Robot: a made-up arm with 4 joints.
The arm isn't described. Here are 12 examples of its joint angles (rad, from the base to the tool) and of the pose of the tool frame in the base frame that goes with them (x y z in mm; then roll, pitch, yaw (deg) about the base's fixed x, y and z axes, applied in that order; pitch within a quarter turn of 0, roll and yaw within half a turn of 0).
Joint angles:
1: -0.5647 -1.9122 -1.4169 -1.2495
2: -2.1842 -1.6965 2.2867 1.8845
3: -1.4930 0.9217 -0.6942 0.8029
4: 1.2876 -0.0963 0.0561 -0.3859
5: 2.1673 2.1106 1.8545 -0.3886
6: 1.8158 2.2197 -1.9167 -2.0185
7: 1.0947 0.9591 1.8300 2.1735
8: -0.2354 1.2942 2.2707 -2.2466
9: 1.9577 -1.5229 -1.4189 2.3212
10: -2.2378 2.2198 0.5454 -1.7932
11: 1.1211 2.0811 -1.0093 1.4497
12: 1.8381 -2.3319 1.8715 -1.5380
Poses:
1: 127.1 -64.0 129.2 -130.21 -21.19 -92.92
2: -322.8 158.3 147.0 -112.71 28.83 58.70
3: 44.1 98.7 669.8 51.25 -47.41 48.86
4: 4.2 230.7 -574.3 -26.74 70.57 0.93
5: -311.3 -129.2 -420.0 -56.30 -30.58 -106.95
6: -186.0 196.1 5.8 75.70 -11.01 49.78
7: -24.9 -169.3 -357.4 149.89 -28.83 -64.59
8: 640.7 -276.1 30.8 -18.24 -3.03 -132.54
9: 67.6 -25.2 -550.4 -69.32 7.02 -95.84
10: -475.9 346.9 621.4 157.14 -59.96 -124.36
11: 160.7 175.2 -610.9 -120.37 17.45 50.74
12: -353.5 307.7 -638.4 -75.68 -27.37 128.86
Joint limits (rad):
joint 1: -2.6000..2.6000
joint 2: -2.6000..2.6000
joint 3: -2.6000..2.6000
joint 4: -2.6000..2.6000
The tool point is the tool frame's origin. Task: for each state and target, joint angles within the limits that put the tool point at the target. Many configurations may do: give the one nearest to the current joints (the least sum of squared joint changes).
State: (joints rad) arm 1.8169 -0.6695 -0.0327 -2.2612
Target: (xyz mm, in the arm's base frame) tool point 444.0 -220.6 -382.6
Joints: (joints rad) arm 1.1124 -1.3707 -0.0277 -2.6000
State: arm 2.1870 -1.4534 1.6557 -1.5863
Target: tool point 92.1 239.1 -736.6
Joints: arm 1.7239 -1.0252 1.8727 -1.8630
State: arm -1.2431 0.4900 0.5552 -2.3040
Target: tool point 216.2 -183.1 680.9
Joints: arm -1.7054 0.0664 0.0782 -2.5996
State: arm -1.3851 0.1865 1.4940 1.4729
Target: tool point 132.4 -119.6 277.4
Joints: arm -1.1251 0.2858 1.9995 1.7457
